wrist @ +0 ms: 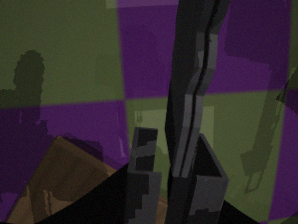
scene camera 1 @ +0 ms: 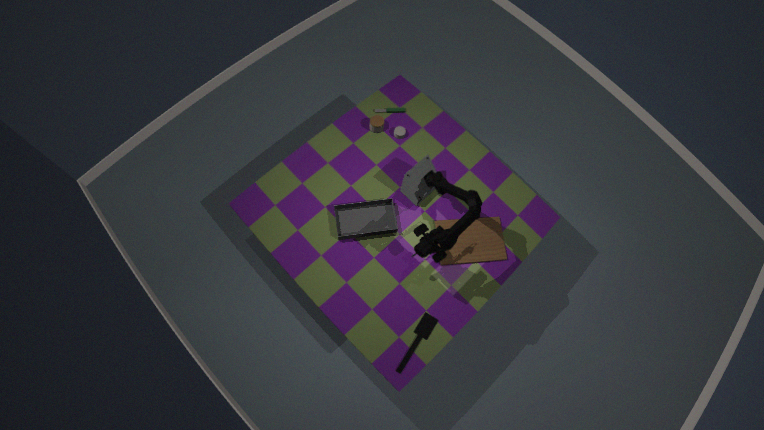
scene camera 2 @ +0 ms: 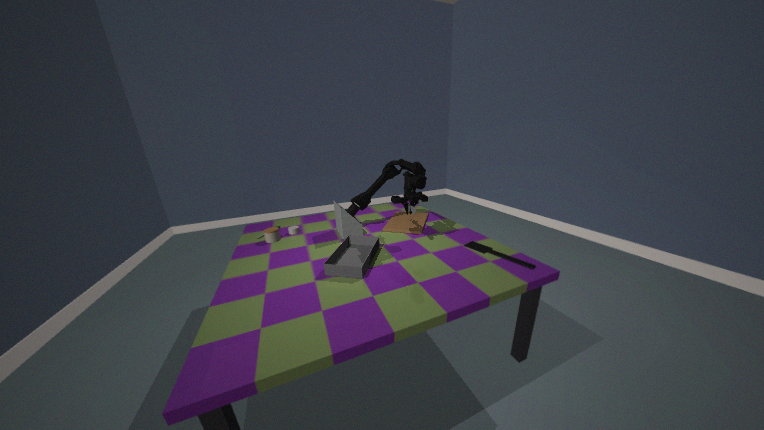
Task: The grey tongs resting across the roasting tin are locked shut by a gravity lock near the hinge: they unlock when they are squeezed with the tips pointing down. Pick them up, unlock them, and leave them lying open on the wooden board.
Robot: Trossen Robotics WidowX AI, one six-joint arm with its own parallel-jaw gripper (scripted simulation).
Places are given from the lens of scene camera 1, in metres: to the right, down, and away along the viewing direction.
wooden board [scene camera 1: 483, 241]: 0.53, 0.14, 2.14
grey roasting tin [scene camera 1: 353, 220]: -0.15, 0.03, 2.15
